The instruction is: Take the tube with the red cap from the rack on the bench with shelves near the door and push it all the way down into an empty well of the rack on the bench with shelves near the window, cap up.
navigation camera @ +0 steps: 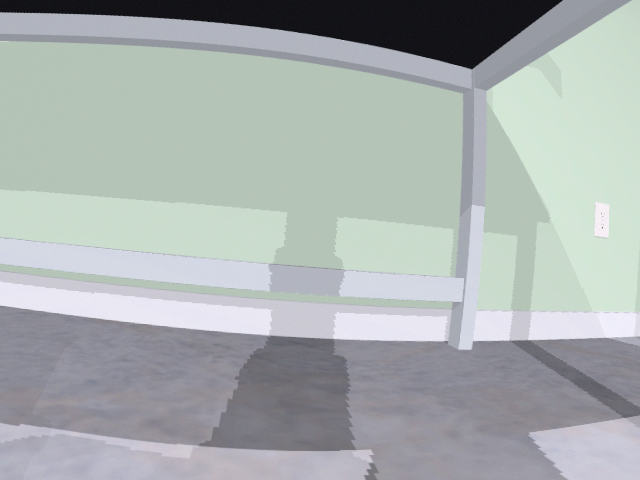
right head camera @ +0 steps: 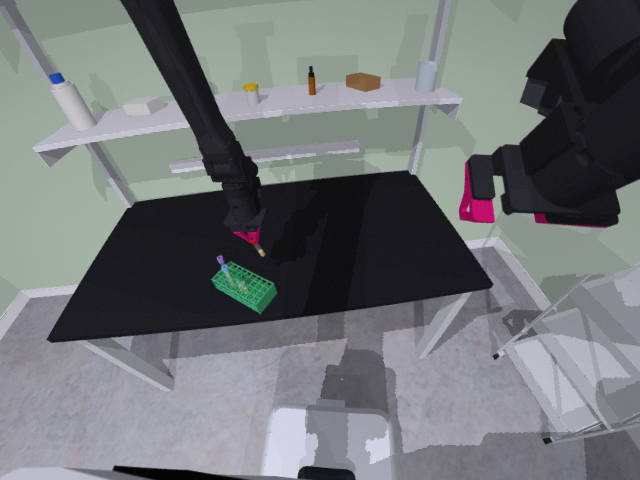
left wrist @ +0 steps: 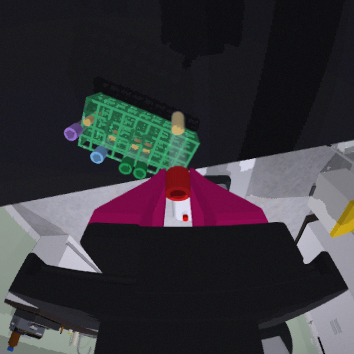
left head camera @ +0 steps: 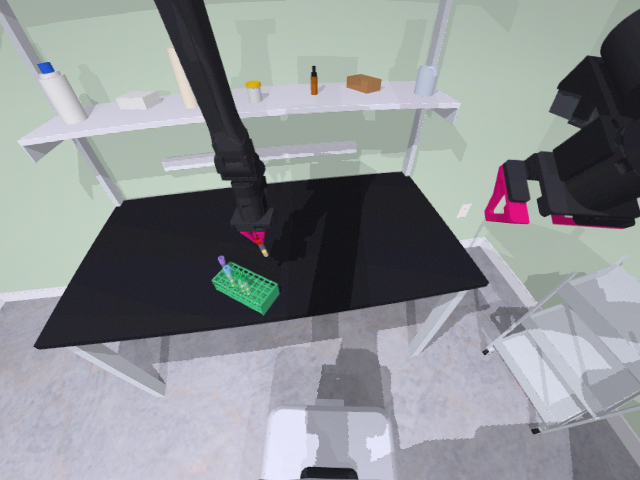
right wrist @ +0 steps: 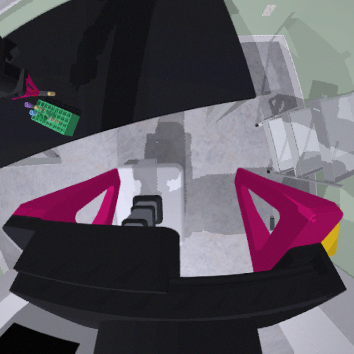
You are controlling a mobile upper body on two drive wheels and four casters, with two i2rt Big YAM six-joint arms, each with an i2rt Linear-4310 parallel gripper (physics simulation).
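Places are measured from the left arm's base along level axes (x up, y ahead, z left), in millimetres.
Pixels of known places: left gripper, fingertip midpoint: (right head camera: 254, 241) (left wrist: 177, 174) (left head camera: 259, 241) (right wrist: 35, 92); right gripper, fingertip midpoint: (right head camera: 498, 216) (left head camera: 520, 217) (right wrist: 176, 174).
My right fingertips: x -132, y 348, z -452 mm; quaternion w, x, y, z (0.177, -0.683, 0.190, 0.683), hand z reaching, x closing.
For each thing: its top centre in the pictures, then the offset to it from my right fingertips. "*": a spot on its surface instead. Level surfaces: height alone.
- red-capped tube at its top centre: (left wrist: 178, 178) (left head camera: 259, 234) (right head camera: 254, 234) (right wrist: 31, 87) dx -288, dy +252, dz +445 mm
- green rack at a spot on its surface: (left wrist: 192, 150) * dx -460, dy +189, dz +419 mm
- black bench at its surface level: dx -515 mm
- shelf at its surface level: dx -59 mm
- white bottle at a spot on its surface: (left head camera: 64, 98) (right head camera: 74, 106) * dx +20, dy +537, dz +1096 mm
- yellow-lidded jar at a spot on its surface: (left head camera: 253, 93) * dx -28, dy +651, dz +507 mm
- amber bottle at a spot on its surface: (left head camera: 313, 83) * dx -19, dy +738, dz +313 mm
- brown box at a spot on its surface: (left head camera: 363, 83) * dx -28, dy +783, dz +132 mm
The red-capped tube (left head camera: 264, 251) (right head camera: 260, 251) (left wrist: 177, 184) (right wrist: 50, 94) is held tilted, its yellowish tip pointing out and down, beside and above the green rack. My left gripper (left head camera: 257, 239) (right head camera: 252, 239) (left wrist: 177, 174) is shut on it at the red cap. The green rack (left head camera: 267, 305) (right head camera: 263, 304) (left wrist: 192, 150) (right wrist: 72, 126) stands on the black bench (left head camera: 382, 248) (right head camera: 387, 248) near its front edge. It holds a purple-capped, a blue-capped and two green-capped tubes. The held tube stands clear of the rack's wells. My right gripper (left head camera: 540, 221) (right head camera: 514, 219) (right wrist: 176, 174) is open and empty, off to the right.
A shelf (left head camera: 289, 104) (right head camera: 289, 106) above the bench's back bears a white bottle (left head camera: 64, 98) (right head camera: 73, 105), a yellow-lidded jar (left head camera: 253, 93), an amber bottle (left head camera: 313, 83) and a brown box (left head camera: 363, 83). A pale wheeled cart (left head camera: 521, 379) stands at the right. Bench legs (navigation camera: 467, 232) show in the navigation view.
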